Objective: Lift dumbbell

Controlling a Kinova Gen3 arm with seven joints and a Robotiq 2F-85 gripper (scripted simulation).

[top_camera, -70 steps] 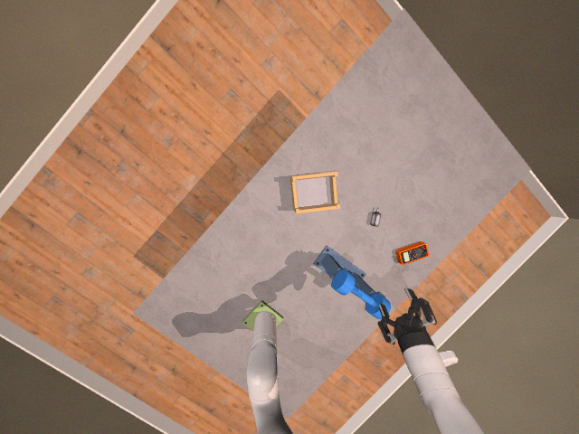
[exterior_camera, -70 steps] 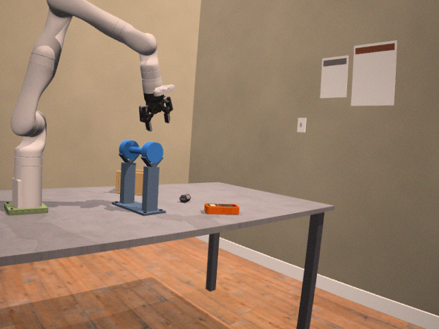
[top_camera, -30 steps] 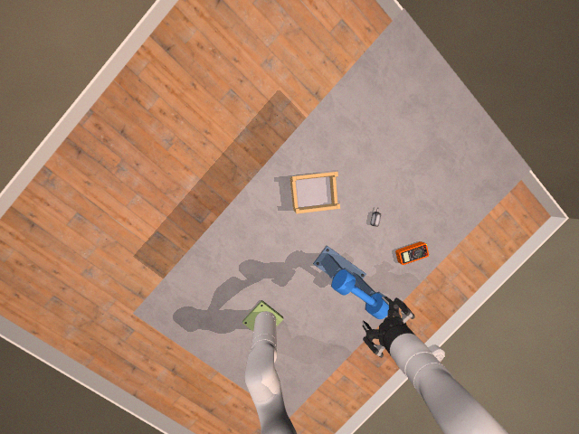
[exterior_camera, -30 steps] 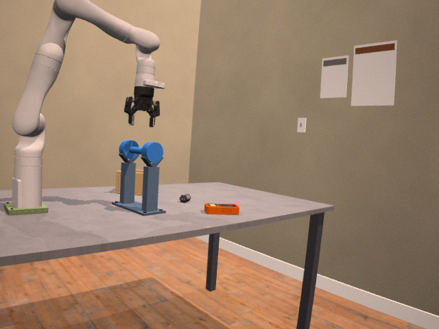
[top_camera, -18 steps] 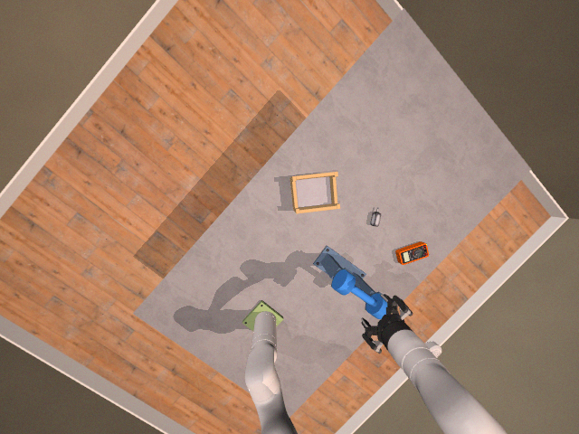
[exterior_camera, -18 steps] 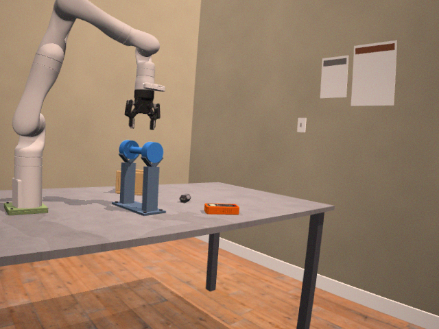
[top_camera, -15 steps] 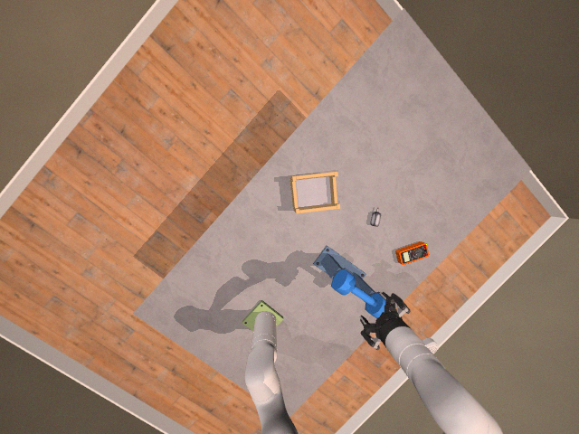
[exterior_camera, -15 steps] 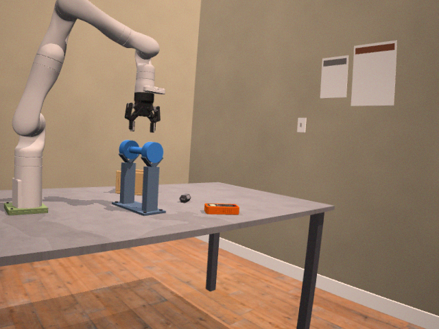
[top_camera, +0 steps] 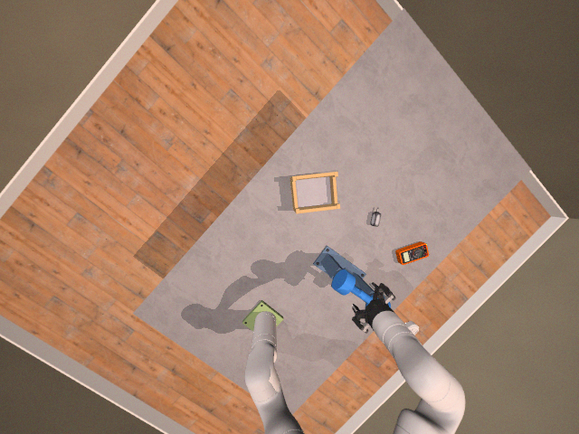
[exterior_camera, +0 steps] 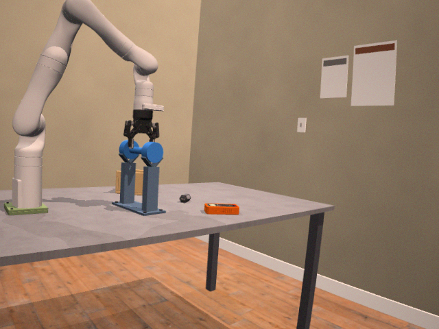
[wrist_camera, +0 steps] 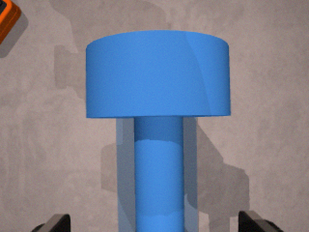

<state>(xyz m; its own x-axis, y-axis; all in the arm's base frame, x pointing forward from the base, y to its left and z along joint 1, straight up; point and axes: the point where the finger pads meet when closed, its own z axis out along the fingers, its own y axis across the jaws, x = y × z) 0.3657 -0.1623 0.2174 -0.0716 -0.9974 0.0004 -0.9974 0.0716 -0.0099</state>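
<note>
Right now my hand is 1 cm above the blue dumbbell. From my hand the other things lie so: dark grey object: 27 cm ahead, 1 cm to the left, 22 cm below; then cradle: 14 cm below; then wooden-framed tray: 21 cm ahead, 29 cm to the left, 19 cm below.
</note>
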